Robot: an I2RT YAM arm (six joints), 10 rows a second.
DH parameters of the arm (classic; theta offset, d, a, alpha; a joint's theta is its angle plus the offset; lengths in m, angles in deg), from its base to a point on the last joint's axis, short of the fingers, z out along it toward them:
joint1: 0 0.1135 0.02 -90
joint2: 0 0 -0.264 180
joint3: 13.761 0 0.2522 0
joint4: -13.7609 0 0.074 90
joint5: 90 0 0 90
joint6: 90 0.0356 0 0
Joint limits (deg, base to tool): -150..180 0..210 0..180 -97..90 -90..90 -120..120
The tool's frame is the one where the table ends.
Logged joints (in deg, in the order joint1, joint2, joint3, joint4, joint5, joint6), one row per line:
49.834 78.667 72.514 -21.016 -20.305 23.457
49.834 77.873 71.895 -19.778 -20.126 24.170
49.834 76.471 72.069 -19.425 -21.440 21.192
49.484 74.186 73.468 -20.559 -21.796 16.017
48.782 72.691 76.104 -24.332 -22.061 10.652
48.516 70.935 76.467 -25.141 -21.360 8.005
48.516 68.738 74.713 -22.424 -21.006 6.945
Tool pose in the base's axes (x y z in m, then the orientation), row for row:
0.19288 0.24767 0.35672 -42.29 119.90 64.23
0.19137 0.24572 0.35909 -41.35 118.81 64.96
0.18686 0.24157 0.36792 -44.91 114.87 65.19
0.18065 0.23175 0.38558 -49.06 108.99 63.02
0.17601 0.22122 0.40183 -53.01 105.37 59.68
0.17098 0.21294 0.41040 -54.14 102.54 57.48
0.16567 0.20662 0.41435 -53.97 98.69 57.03
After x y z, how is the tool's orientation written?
As a rotation vector, in degrees.
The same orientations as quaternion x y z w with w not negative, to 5 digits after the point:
-0.28109 0.79694 0.42692 0.32191
-0.27580 0.79244 0.43327 0.32902
-0.30203 0.77253 0.43842 0.34607
-0.33559 0.74554 0.43109 0.38172
-0.36661 0.72873 0.41274 0.40521
-0.37823 0.71637 0.40157 0.42720
-0.38150 0.69761 0.40313 0.45310

